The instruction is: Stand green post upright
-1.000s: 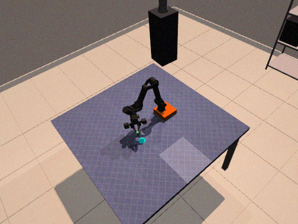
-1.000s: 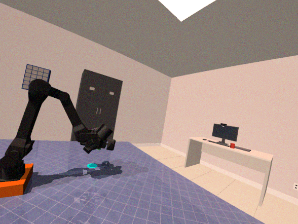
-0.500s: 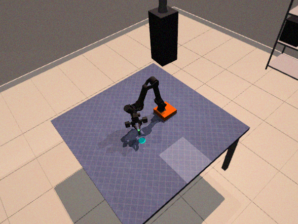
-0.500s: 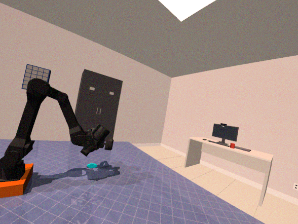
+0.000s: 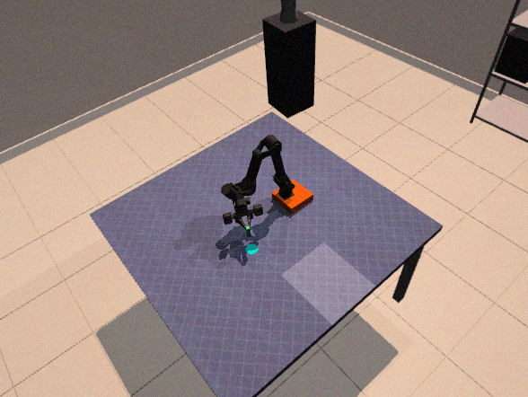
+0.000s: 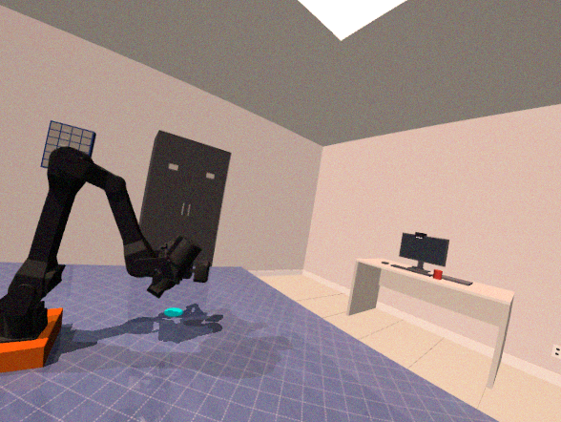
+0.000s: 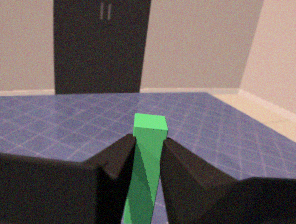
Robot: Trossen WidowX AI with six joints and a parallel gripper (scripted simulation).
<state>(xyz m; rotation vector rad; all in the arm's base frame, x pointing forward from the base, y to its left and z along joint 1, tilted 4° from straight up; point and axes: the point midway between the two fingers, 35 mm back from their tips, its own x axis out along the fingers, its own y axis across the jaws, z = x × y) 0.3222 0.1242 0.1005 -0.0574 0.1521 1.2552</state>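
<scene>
Now: gripper tip 16 cm above the cyan circle. The rest, counted from my gripper tip: green post: 2 cm below.
</scene>
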